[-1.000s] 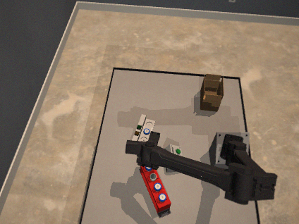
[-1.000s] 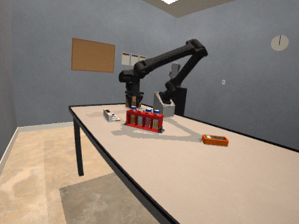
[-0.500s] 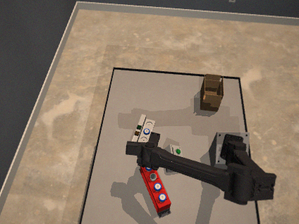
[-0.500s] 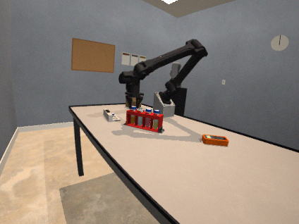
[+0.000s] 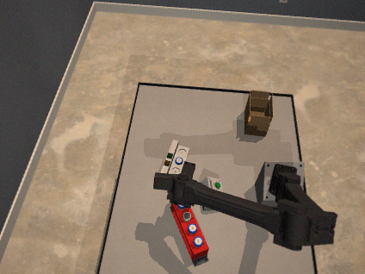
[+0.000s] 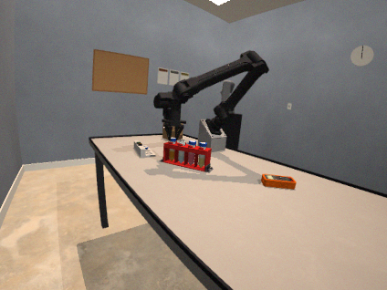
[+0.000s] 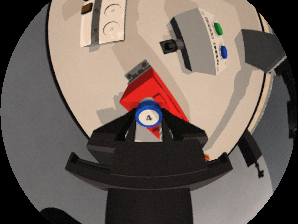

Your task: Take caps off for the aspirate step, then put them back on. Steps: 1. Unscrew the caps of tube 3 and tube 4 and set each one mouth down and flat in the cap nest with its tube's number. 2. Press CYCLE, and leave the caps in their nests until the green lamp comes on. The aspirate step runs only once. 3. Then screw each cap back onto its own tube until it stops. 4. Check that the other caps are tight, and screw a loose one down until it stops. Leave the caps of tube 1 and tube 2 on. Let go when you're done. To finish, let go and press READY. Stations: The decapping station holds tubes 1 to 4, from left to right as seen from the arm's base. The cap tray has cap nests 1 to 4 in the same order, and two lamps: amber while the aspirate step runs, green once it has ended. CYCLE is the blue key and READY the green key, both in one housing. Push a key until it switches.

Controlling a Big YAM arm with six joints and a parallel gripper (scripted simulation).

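My hand is right at the blue tube cap. Also, from my hand: green key (140 mm behind, 130 mm to the right, 50 mm below); key housing (120 mm behind, 100 mm to the right, 60 mm below); blue key (150 mm behind, 80 mm to the right, 50 mm below).
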